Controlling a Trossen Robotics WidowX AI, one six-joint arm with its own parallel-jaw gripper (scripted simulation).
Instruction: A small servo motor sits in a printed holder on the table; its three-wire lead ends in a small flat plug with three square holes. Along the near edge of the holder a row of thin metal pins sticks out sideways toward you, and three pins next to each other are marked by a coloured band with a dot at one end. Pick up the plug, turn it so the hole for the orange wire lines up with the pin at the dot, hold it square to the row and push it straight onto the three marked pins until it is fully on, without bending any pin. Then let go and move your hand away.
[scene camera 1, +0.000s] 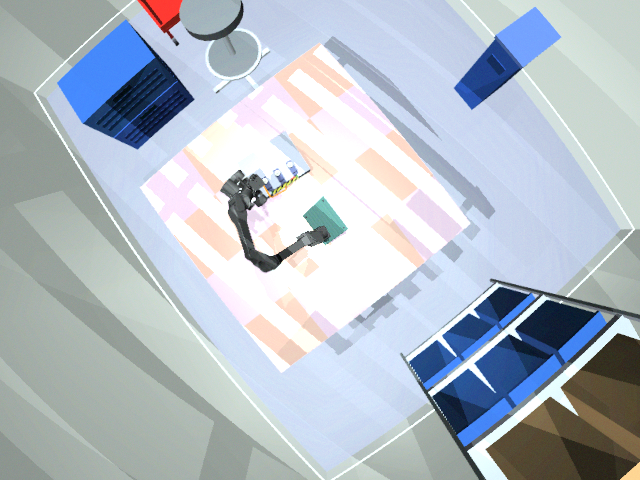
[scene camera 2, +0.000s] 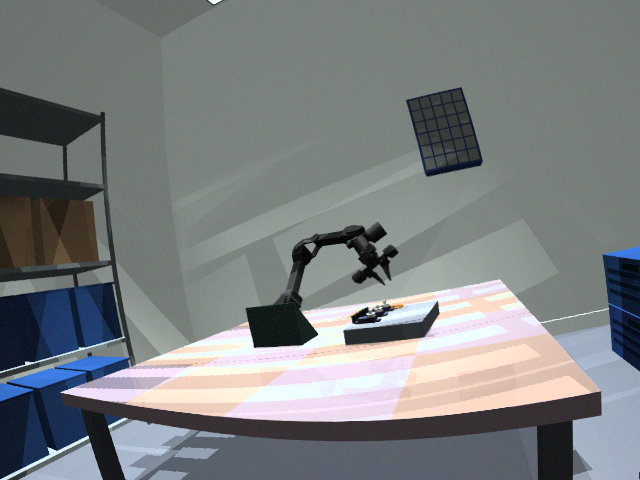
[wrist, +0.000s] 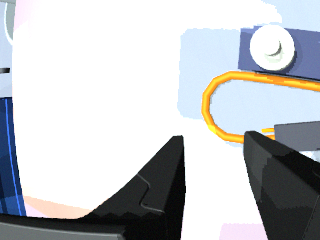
Note:
In view: the gripper (scene camera 2: 387, 282) and a grey holder (scene camera 2: 412, 321).
The gripper also shows in the wrist view (wrist: 213, 143). The grey holder is seen too in scene camera 1 (scene camera 1: 274, 154) and in the wrist view (wrist: 150, 73).

